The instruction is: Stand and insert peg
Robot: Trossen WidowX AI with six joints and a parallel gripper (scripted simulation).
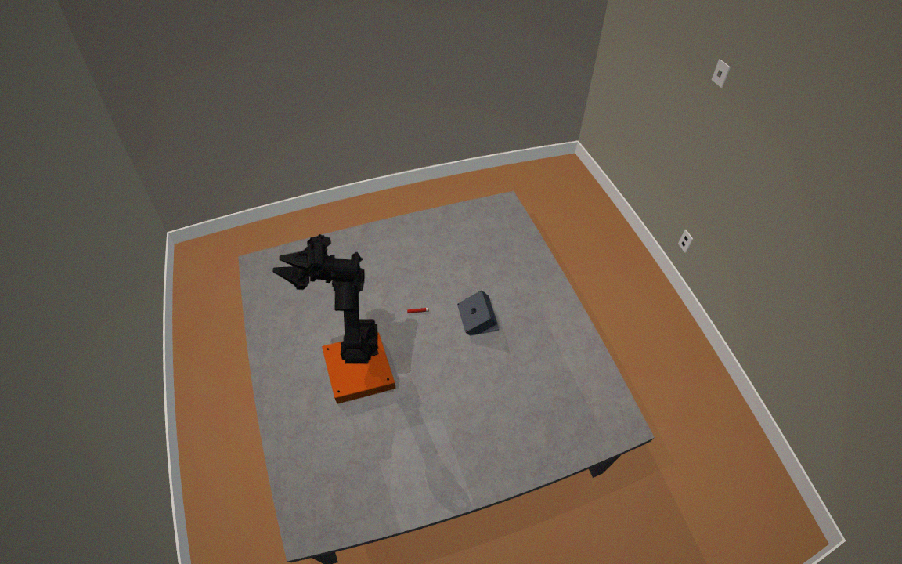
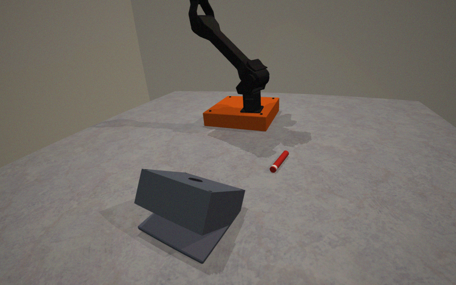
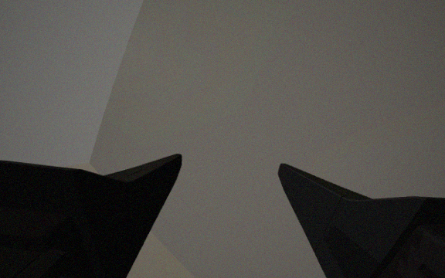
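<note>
The red peg lies 68 cm below my gripper tip, 44 cm ahead of it and 19 cm to the left of it. Also, from my gripper tip: sloped grey panel 65 cm below, 62 cm ahead, 8 cm to the left.
</note>
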